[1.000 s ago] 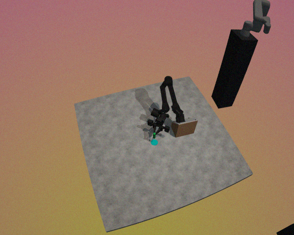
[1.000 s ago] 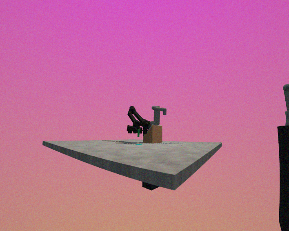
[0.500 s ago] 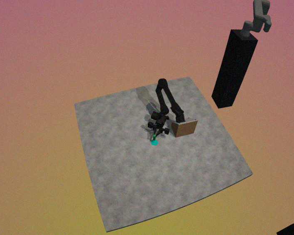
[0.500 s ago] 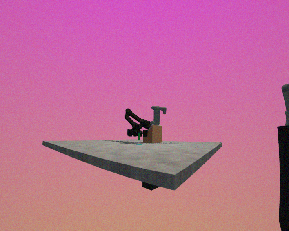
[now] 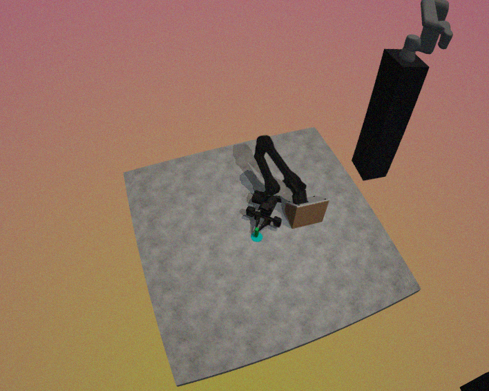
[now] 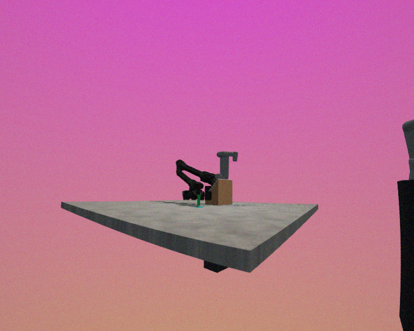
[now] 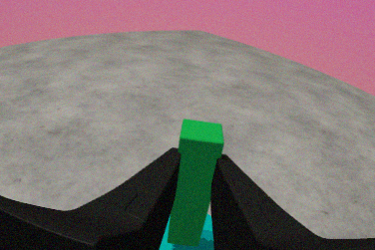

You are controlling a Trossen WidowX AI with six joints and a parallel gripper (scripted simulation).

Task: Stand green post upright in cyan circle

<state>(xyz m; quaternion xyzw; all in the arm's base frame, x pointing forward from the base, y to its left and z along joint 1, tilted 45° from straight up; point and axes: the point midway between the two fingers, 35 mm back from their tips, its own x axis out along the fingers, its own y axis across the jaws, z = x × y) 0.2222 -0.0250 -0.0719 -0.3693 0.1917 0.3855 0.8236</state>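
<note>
The green post lies 2 cm below my gripper tip. The rest, counted from my gripper tip: cyan circle (6 cm below).
</note>
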